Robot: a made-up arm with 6 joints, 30 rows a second.
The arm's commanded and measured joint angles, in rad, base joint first. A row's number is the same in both.
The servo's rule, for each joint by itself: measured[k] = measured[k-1] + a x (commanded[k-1-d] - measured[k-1]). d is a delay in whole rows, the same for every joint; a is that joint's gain. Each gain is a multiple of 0.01, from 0.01 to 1. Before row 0 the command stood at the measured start. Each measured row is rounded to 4 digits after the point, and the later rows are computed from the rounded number. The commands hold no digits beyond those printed.
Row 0, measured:
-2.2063 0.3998 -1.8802 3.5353 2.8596 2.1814
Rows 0 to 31, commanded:
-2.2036 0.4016 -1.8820 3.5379 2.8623 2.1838
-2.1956 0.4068 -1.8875 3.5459 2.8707 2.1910
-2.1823 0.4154 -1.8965 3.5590 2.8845 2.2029
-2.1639 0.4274 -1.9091 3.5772 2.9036 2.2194
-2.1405 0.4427 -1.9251 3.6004 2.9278 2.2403
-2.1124 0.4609 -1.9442 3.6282 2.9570 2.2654
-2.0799 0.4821 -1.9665 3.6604 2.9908 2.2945
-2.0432 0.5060 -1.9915 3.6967 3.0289 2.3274
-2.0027 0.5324 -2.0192 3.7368 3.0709 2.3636
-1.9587 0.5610 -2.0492 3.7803 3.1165 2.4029
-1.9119 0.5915 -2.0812 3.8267 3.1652 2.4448
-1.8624 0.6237 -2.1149 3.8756 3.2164 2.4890
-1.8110 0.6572 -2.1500 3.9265 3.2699 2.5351
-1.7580 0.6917 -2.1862 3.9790 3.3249 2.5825
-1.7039 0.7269 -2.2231 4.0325 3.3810 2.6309
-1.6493 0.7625 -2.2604 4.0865 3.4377 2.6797
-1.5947 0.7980 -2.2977 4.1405 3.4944 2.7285
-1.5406 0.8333 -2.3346 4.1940 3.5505 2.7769
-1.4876 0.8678 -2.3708 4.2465 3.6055 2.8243
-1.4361 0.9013 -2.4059 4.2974 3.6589 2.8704
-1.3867 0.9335 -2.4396 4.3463 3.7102 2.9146
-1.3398 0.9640 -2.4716 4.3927 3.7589 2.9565
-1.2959 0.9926 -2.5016 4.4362 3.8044 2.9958
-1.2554 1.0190 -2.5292 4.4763 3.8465 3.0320
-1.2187 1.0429 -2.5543 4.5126 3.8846 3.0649
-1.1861 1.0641 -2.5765 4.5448 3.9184 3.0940
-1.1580 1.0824 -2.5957 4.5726 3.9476 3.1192
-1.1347 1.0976 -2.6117 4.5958 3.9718 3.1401
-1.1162 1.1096 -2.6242 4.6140 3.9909 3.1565
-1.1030 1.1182 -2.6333 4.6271 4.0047 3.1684
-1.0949 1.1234 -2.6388 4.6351 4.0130 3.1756
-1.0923 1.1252 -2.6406 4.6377 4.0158 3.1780
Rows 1 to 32, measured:
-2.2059 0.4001 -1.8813 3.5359 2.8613 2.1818
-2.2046 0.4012 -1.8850 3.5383 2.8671 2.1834
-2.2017 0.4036 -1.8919 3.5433 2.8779 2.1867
-2.1968 0.4076 -1.9022 3.5514 2.8938 2.1923
-2.1895 0.4136 -1.9159 3.5632 2.9149 2.2005
-2.1795 0.4216 -1.9329 3.5788 2.9410 2.2115
-2.1666 0.4319 -1.9531 3.5984 2.9719 2.2256
-2.1506 0.4445 -1.9761 3.6220 3.0072 2.2429
-2.1314 0.4594 -2.0020 3.6496 3.0467 2.2634
-2.1089 0.4767 -2.0303 3.6810 3.0900 2.2871
-2.0833 0.4962 -2.0608 3.7160 3.1366 2.3139
-2.0546 0.5179 -2.0933 3.7543 3.1861 2.3437
-2.0229 0.5416 -2.1273 3.7956 3.2381 2.3762
-1.9885 0.5671 -2.1626 3.8396 3.2919 2.4113
-1.9515 0.5943 -2.1989 3.8859 3.3471 2.4486
-1.9122 0.6229 -2.2358 3.9340 3.4033 2.4879
-1.8709 0.6527 -2.2729 3.9836 3.4598 2.5288
-1.8280 0.6834 -2.3099 4.0341 3.5160 2.5710
-1.7837 0.7147 -2.3464 4.0851 3.5715 2.6141
-1.7385 0.7464 -2.3821 4.1361 3.6257 2.6577
-1.6928 0.7782 -2.4166 4.1865 3.6781 2.7014
-1.6469 0.8098 -2.4496 4.2360 3.7282 2.7448
-1.6013 0.8409 -2.4808 4.2840 3.7754 2.7875
-1.5563 0.8712 -2.5098 4.3302 3.8195 2.8291
-1.5124 0.9004 -2.5365 4.3740 3.8599 2.8692
-1.4700 0.9282 -2.5605 4.4150 3.8962 2.9074
-1.4294 0.9544 -2.5816 4.4528 3.9281 2.9434
-1.3911 0.9787 -2.5997 4.4871 3.9552 2.9768
-1.3554 1.0010 -2.6144 4.5176 3.9773 3.0073
-1.3226 1.0209 -2.6257 4.5439 3.9943 3.0347
-1.2930 1.0383 -2.6336 4.5658 4.0059 3.0587
-1.2669 1.0531 -2.6378 4.5831 4.0120 3.0790
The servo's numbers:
d 0
a 0.13 0.17 0.60 0.24 0.62 0.17

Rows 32 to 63, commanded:
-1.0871 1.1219 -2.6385 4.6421 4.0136 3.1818
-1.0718 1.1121 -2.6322 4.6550 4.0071 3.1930
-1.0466 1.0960 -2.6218 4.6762 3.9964 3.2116
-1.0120 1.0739 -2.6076 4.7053 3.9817 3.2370
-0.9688 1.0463 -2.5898 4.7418 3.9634 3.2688
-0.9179 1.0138 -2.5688 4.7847 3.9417 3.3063
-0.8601 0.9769 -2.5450 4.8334 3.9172 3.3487
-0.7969 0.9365 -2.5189 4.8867 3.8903 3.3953
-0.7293 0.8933 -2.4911 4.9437 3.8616 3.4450
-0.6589 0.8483 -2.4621 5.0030 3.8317 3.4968
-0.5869 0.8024 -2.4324 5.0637 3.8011 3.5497
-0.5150 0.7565 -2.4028 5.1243 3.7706 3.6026
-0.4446 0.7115 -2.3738 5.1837 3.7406 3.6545
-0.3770 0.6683 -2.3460 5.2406 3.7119 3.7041
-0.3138 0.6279 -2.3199 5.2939 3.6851 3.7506
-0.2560 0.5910 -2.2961 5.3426 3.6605 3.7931
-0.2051 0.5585 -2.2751 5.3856 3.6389 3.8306
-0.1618 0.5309 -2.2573 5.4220 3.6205 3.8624
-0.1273 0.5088 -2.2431 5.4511 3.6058 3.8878
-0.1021 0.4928 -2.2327 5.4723 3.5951 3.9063
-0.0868 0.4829 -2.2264 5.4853 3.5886 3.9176
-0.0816 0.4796 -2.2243 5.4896 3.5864 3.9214
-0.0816 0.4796 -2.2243 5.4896 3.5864 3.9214
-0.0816 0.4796 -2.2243 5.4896 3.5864 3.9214
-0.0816 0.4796 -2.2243 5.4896 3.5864 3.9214
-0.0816 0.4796 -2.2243 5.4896 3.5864 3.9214
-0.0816 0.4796 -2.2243 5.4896 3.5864 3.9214
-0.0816 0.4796 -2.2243 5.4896 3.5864 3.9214
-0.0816 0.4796 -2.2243 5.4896 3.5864 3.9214
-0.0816 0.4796 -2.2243 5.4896 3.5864 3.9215
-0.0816 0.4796 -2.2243 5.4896 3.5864 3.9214
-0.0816 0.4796 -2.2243 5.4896 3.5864 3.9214
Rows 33 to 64, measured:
-1.2435 1.0648 -2.6382 4.5973 4.0130 3.0965
-1.2212 1.0728 -2.6346 4.6111 4.0093 3.1129
-1.1985 1.0767 -2.6269 4.6267 4.0013 3.1297
-1.1743 1.0762 -2.6153 4.6456 3.9891 3.1479
-1.1476 1.0711 -2.6000 4.6687 3.9732 3.1685
-1.1177 1.0614 -2.5813 4.6965 3.9537 3.1919
-1.0842 1.0470 -2.5595 4.7294 3.9311 3.2186
-1.0469 1.0282 -2.5351 4.7672 3.9058 3.2486
-1.0056 1.0053 -2.5087 4.8096 3.8784 3.2820
-0.9605 0.9786 -2.4807 4.8560 3.8494 3.3185
-0.9119 0.9486 -2.4517 4.9058 3.8195 3.3578
-0.8603 0.9159 -2.4224 4.9582 3.7892 3.3994
-0.8063 0.8812 -2.3932 5.0123 3.7591 3.4428
-0.7505 0.8450 -2.3649 5.0671 3.7298 3.4872
-0.6937 0.8081 -2.3379 5.1215 3.7021 3.5320
-0.6368 0.7712 -2.3128 5.1746 3.6763 3.5764
-0.5807 0.7350 -2.2902 5.2252 3.6531 3.6196
-0.5262 0.7003 -2.2705 5.2724 3.6329 3.6609
-0.4743 0.6677 -2.2541 5.3153 3.6161 3.6995
-0.4259 0.6380 -2.2413 5.3530 3.6031 3.7347
-0.3818 0.6116 -2.2324 5.3848 3.5941 3.7658
-0.3428 0.5892 -2.2275 5.4100 3.5893 3.7923
-0.3088 0.5706 -2.2256 5.4291 3.5875 3.8142
-0.2793 0.5551 -2.2248 5.4436 3.5868 3.8324
-0.2536 0.5423 -2.2245 5.4546 3.5866 3.8475
-0.2312 0.5316 -2.2244 5.4630 3.5865 3.8601
-0.2118 0.5228 -2.2243 5.4694 3.5864 3.8705
-0.1949 0.5155 -2.2243 5.4742 3.5864 3.8792
-0.1802 0.5094 -2.2243 5.4779 3.5864 3.8864
-0.1674 0.5043 -2.2243 5.4807 3.5864 3.8924
-0.1562 0.5001 -2.2243 5.4828 3.5864 3.8973
-0.1465 0.4966 -2.2243 5.4844 3.5864 3.9014

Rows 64 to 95, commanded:
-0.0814 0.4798 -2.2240 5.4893 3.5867 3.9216
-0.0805 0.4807 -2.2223 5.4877 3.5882 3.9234
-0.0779 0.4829 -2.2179 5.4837 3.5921 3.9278
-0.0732 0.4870 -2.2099 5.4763 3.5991 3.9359
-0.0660 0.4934 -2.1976 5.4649 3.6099 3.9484
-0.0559 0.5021 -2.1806 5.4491 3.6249 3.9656
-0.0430 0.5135 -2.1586 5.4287 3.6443 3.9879
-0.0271 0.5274 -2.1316 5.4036 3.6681 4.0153
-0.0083 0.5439 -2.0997 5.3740 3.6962 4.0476
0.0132 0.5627 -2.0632 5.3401 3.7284 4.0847
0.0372 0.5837 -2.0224 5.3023 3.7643 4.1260
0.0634 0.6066 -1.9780 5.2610 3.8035 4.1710
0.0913 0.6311 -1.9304 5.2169 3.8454 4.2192
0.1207 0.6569 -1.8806 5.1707 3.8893 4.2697
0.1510 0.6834 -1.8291 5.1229 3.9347 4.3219
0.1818 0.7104 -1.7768 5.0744 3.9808 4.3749
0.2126 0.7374 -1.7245 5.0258 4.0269 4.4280
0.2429 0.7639 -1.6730 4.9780 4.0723 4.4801
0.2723 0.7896 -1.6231 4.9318 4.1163 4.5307
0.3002 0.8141 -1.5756 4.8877 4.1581 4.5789
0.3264 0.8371 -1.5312 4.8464 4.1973 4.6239
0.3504 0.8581 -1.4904 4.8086 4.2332 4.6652
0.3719 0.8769 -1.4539 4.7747 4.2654 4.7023
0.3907 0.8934 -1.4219 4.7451 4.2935 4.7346
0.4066 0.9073 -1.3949 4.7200 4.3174 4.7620
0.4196 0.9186 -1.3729 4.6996 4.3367 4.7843
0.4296 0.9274 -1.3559 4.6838 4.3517 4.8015
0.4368 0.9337 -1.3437 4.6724 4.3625 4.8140
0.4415 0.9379 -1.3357 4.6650 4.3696 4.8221
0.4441 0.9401 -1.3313 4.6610 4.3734 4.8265
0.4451 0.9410 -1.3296 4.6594 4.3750 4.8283
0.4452 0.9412 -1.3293 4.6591 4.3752 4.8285
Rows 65 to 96, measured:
-0.1380 0.4937 -2.2241 5.4856 3.5866 3.9048
-0.1305 0.4915 -2.2230 5.4861 3.5876 3.9080
-0.1237 0.4900 -2.2199 5.4855 3.5904 3.9114
-0.1171 0.4895 -2.2139 5.4833 3.5958 3.9156
-0.1105 0.4902 -2.2041 5.4789 3.6045 3.9212
-0.1034 0.4922 -2.1900 5.4717 3.6171 3.9287
-0.0955 0.4958 -2.1712 5.4614 3.6340 3.9388
-0.0866 0.5012 -2.1474 5.4475 3.6551 3.9518
-0.0764 0.5085 -2.1188 5.4299 3.6806 3.9681
-0.0648 0.5177 -2.0854 5.4083 3.7102 3.9879
-0.0515 0.5289 -2.0476 5.3829 3.7437 4.0114
-0.0366 0.5421 -2.0058 5.3536 3.7808 4.0385
-0.0200 0.5572 -1.9606 5.3208 3.8209 4.0692
-0.0017 0.5741 -1.9126 5.2848 3.8633 4.1033
0.0182 0.5927 -1.8625 5.2459 3.9076 4.1405
0.0395 0.6127 -1.8111 5.2047 3.9530 4.1803
0.0620 0.6339 -1.7591 5.1618 3.9988 4.2224
0.0855 0.6560 -1.7074 5.1177 4.0444 4.2662
0.1098 0.6787 -1.6568 5.0731 4.0890 4.3112
0.1346 0.7017 -1.6081 5.0286 4.1318 4.3567
0.1595 0.7247 -1.5620 4.9849 4.1724 4.4021
0.1843 0.7474 -1.5190 4.9426 4.2101 4.4468
0.2087 0.7694 -1.4799 4.9023 4.2444 4.4902
0.2324 0.7905 -1.4451 4.8646 4.2748 4.5317
0.2550 0.8104 -1.4150 4.8299 4.3012 4.5709
0.2764 0.8288 -1.3897 4.7986 4.3232 4.6072
0.2963 0.8456 -1.3694 4.7710 4.3409 4.6402
0.3146 0.8606 -1.3540 4.7473 4.3543 4.6697
0.3311 0.8737 -1.3430 4.7275 4.3638 4.6956
0.3458 0.8850 -1.3360 4.7115 4.3698 4.7179
0.3587 0.8945 -1.3322 4.6990 4.3730 4.7367
0.3699 0.9024 -1.3305 4.6894 4.3744 4.7523

